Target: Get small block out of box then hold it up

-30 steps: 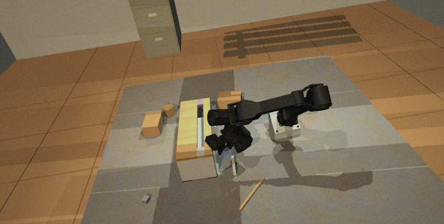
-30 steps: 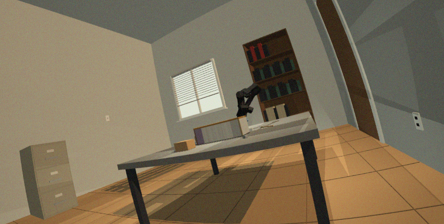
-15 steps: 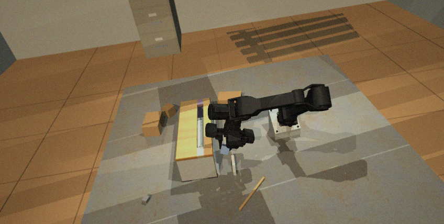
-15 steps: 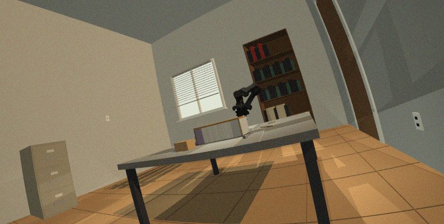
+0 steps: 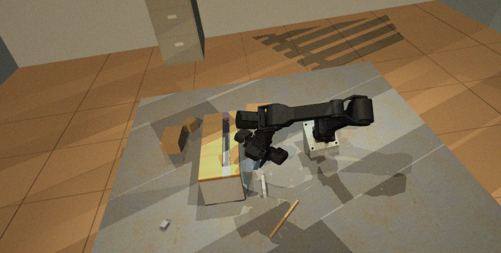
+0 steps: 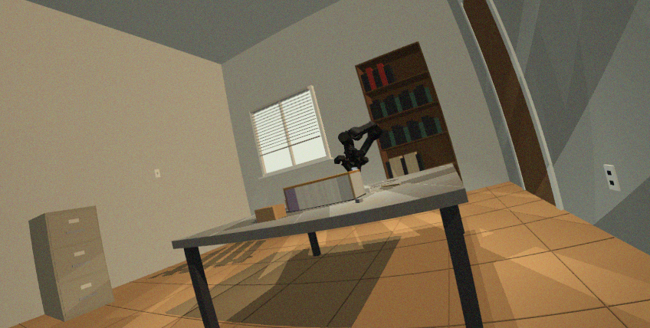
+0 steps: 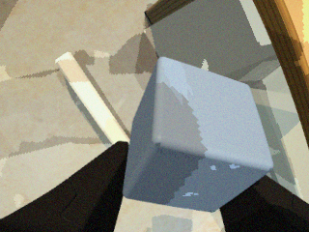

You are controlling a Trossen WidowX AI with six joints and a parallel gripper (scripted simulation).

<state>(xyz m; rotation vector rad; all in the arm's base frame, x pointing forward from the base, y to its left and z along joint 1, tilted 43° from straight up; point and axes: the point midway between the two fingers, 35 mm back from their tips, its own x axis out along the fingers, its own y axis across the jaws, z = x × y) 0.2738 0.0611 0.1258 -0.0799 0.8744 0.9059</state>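
My gripper tip is 2 cm below the blue block, 1 cm to the right of it and 1 cm short of it. Also, from my gripper tip: long box: 14 cm to the right, 7 cm ahead, 4 cm below; wooden stick: 16 cm to the left, 10 cm below, 6 cm behind.
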